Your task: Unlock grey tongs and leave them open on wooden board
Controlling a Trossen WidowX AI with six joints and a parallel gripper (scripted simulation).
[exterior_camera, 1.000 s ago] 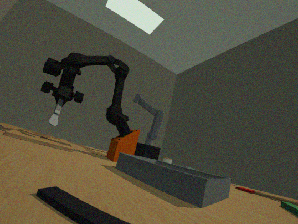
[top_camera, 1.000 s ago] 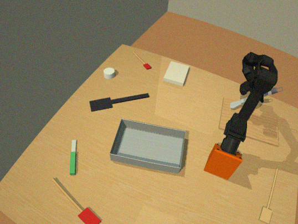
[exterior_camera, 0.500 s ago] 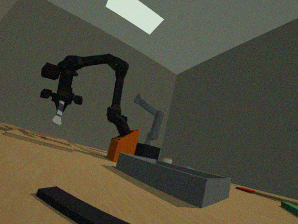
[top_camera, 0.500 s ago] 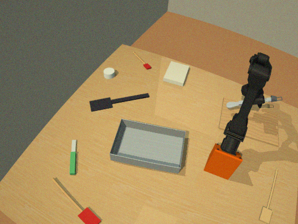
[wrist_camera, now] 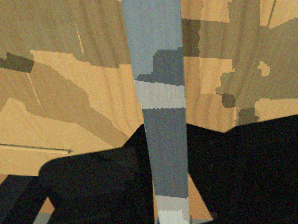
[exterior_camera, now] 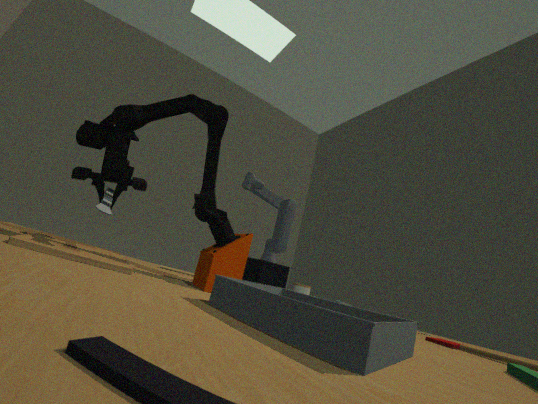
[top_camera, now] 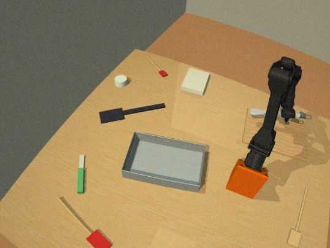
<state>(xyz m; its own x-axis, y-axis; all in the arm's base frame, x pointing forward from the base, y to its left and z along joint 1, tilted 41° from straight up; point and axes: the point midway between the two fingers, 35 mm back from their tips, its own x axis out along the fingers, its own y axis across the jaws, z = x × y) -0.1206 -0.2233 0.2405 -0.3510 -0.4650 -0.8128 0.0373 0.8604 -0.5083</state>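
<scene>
The wooden board lies 10 mm behind my gripper tip, 30 mm to the right of it and 120 mm below it. Also, from my gripper tip: grey roasting tin 460 mm ahead, 340 mm to the left, 100 mm below; black spatula 730 mm ahead, 140 mm to the left, 130 mm below; white block 490 mm ahead, 220 mm to the right, 120 mm below.
</scene>
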